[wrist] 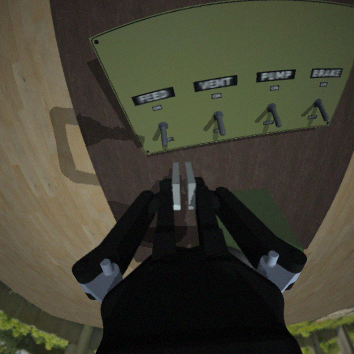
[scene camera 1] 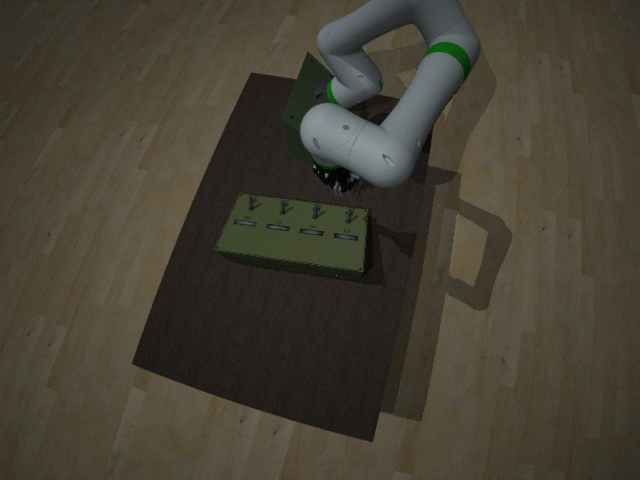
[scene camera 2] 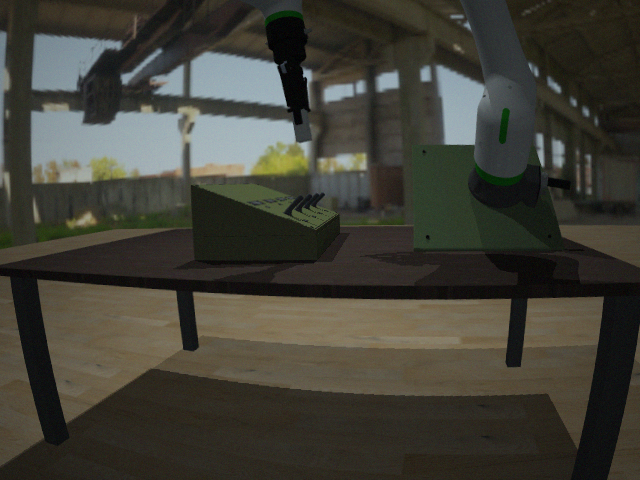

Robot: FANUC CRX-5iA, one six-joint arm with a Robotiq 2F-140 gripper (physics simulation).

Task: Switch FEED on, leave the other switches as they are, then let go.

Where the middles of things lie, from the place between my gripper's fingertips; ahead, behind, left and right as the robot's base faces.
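Scene:
You'll find the switch box [scene camera 1: 327,244] 110 mm to the right of my hand and 130 mm ahead of it, and it's 170 mm below it.

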